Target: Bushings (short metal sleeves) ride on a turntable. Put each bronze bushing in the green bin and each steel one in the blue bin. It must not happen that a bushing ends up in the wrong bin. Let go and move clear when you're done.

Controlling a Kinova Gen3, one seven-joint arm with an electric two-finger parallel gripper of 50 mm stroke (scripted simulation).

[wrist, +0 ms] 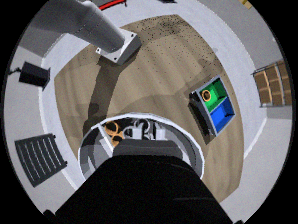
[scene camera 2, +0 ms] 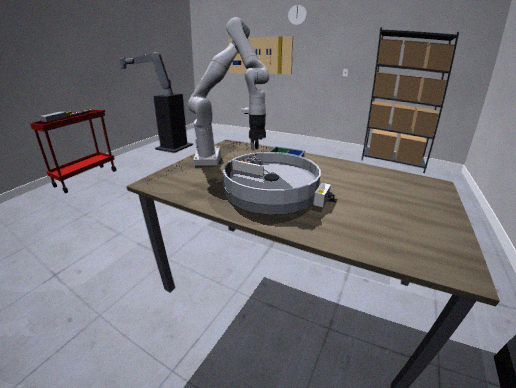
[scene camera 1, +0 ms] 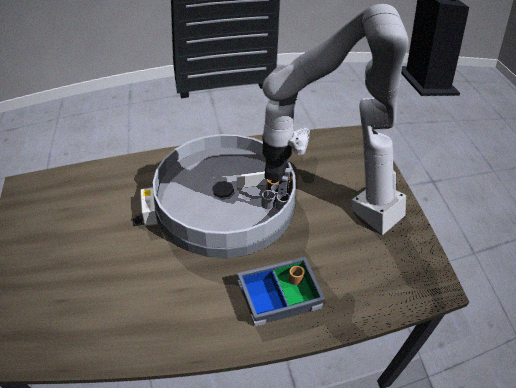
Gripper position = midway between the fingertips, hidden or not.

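Note:
I can see my gripper (scene camera 1: 283, 191), and the wrist view gives me a sight of the gripper as well (wrist: 148, 128).

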